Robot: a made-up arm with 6 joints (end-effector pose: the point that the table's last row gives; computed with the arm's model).
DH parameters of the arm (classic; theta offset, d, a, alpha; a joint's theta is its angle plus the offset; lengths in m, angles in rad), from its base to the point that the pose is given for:
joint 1: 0 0.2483 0 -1.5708
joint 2: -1.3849 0 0.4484 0
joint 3: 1.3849 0 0.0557 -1.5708
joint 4: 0 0.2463 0 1.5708
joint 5: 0 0 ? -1.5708
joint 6: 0 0.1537 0 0
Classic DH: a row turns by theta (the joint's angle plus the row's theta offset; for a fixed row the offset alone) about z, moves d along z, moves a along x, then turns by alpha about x.
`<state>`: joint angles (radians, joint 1 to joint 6).
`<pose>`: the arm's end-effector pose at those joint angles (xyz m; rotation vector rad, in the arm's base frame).
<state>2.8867 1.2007 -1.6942 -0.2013 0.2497 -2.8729</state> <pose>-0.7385 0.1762 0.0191 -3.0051 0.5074 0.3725</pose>
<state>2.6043 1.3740 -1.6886 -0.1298 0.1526 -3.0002</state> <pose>-0.6252 0.3581 -0.0963 -2.9552 0.8370 0.2349</pose>
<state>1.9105 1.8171 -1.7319 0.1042 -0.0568 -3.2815</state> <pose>-0.1729 0.5296 -0.3467 2.5868 -1.7605 0.0417</pose>
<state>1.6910 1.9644 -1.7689 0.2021 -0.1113 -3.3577</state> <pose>-0.0311 0.4861 -0.4124 2.3347 -2.0362 0.1227</pose>
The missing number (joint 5, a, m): 0.1204
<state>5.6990 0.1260 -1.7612 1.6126 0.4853 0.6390</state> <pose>0.4576 -0.3443 0.7574 -0.6230 1.4195 -0.8189</pose>
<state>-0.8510 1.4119 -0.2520 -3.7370 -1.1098 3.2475</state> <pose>0.0628 -0.2343 0.2476 -1.2953 -0.1954 2.1121</pose>
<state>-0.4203 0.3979 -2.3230 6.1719 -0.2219 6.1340</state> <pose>0.4838 -0.1978 0.9440 1.2744 -0.0750 2.2191</pose>
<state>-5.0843 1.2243 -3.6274 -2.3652 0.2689 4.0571</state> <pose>0.2155 0.6976 0.6367 -0.4866 0.3064 -0.3126</pose>
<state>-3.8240 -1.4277 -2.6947 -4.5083 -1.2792 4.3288</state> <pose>0.5627 -0.2279 0.4750 -0.9231 0.8355 -0.1482</pose>
